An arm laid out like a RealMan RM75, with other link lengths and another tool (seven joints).
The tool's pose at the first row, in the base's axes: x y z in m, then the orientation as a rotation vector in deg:
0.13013 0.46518 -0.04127 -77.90 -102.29 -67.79
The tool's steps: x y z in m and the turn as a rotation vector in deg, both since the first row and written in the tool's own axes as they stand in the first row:
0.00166 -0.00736 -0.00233 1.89 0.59 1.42
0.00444 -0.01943 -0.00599 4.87 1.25 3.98
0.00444 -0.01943 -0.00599 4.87 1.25 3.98
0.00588 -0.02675 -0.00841 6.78 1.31 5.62
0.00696 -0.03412 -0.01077 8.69 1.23 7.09
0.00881 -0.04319 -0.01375 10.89 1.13 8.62
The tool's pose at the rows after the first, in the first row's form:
0.12249 0.46319 -0.04102 -77.38 -101.31 -65.36
0.10996 0.46009 -0.04062 -76.98 -99.63 -61.27
0.10996 0.46009 -0.04062 -76.98 -99.63 -61.27
0.10242 0.45793 -0.04051 -76.98 -98.77 -58.50
0.09495 0.45566 -0.04074 -76.94 -98.13 -55.76
0.08559 0.45303 -0.04055 -76.76 -97.51 -52.71

